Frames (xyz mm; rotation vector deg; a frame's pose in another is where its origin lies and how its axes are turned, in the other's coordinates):
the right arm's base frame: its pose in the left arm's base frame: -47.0 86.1 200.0 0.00 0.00 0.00
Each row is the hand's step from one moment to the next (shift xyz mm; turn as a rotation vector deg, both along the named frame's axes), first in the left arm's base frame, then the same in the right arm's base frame.
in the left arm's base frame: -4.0 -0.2 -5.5 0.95 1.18 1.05
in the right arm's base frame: -4.0 -0.2 -5.5 0.95 1.18 1.05
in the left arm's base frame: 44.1 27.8 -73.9 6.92 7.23 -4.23
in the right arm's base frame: 44.1 27.8 -73.9 6.92 7.23 -4.23
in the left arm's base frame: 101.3 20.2 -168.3 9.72 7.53 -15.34
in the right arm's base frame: 101.3 20.2 -168.3 9.72 7.53 -15.34
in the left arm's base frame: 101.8 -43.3 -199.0 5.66 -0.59 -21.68
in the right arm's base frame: 101.8 -43.3 -199.0 5.66 -0.59 -21.68
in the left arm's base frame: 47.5 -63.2 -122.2 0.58 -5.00 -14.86
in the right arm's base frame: 47.5 -63.2 -122.2 0.58 -5.00 -14.86
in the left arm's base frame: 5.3 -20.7 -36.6 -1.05 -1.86 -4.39
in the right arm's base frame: 5.3 -20.7 -36.6 -1.05 -1.86 -4.39
